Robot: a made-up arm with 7 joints. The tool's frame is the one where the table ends. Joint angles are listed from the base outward.
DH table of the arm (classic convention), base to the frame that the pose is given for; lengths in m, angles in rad. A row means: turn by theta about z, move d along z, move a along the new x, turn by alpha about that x. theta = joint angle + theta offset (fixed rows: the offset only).
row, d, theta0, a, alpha
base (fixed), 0.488, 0, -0.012, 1.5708
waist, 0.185, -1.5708, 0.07, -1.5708
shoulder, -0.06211, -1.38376, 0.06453, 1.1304
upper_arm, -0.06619, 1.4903, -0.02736, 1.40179
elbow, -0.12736, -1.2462, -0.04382, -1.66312
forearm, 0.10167, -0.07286, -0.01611, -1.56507
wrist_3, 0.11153, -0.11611, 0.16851, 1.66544
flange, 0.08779, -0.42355, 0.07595, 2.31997
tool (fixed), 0.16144, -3.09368, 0, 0
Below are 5 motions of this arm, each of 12 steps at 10 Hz.
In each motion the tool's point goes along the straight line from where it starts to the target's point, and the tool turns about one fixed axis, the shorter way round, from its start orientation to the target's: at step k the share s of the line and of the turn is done. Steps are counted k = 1, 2, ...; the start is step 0. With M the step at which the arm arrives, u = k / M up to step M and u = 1 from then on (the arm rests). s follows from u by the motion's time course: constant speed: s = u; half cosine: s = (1 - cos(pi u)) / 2; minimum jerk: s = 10 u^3 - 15 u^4 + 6 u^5.
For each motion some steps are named. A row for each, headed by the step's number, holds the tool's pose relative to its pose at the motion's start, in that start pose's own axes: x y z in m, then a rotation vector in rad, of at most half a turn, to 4 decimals.
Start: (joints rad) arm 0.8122 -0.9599 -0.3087 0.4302 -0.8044 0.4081 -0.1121
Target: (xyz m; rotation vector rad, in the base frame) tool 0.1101 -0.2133 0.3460 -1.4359 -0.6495 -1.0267
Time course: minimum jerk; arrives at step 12
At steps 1, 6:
1: 0.0007 0.0001 -0.0001 0.0008 0.0056 -0.0051
6: 0.0712 0.0052 -0.0056 0.0746 0.5522 -0.4996

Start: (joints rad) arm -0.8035 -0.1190 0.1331 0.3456 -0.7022 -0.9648 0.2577
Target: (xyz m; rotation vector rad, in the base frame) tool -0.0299 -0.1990 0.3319 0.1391 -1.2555 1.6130
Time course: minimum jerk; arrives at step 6
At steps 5, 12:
5: 0.0511 0.0283 0.0599 -0.0305 0.4204 -0.1548
12: 0.0530 0.0293 0.0621 -0.0316 0.4359 -0.1605

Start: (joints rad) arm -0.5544 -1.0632 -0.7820 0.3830 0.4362 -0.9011 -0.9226
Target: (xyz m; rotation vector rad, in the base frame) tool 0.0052 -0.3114 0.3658 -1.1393 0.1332 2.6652
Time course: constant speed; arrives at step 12
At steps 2, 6, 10, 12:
2: -0.0104 0.0047 0.0038 0.1011 -0.1015 0.0621
6: -0.0313 0.0140 0.0115 0.3034 -0.3045 0.1862
10: -0.0522 0.0234 0.0191 0.5056 -0.5075 0.3104
12: -0.0626 0.0281 0.0230 0.6068 -0.6090 0.3725

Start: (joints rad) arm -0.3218 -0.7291 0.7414 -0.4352 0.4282 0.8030 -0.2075
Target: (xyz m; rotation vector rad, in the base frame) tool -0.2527 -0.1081 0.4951 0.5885 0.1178 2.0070
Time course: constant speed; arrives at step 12
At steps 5, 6, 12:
5: 0.0448 0.0277 0.0034 -0.1936 0.0737 0.3734
6: 0.0537 0.0332 0.0041 -0.2323 0.0884 0.4481
12: 0.1074 0.0664 0.0081 -0.4647 0.1769 0.8962

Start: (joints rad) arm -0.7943 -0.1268 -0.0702 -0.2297 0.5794 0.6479 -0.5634
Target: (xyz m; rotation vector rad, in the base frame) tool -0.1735 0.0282 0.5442 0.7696 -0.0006 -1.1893
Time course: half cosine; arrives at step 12
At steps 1, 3, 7, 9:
1: 0.0017 0.0023 -0.0002 0.0021 -0.0178 -0.0243
3: 0.0147 0.0195 -0.0015 0.0177 -0.1533 -0.2089
7: 0.0630 0.0837 -0.0063 0.0761 -0.6588 -0.8979
9: 0.0855 0.1135 -0.0085 0.1032 -0.8934 -1.2176

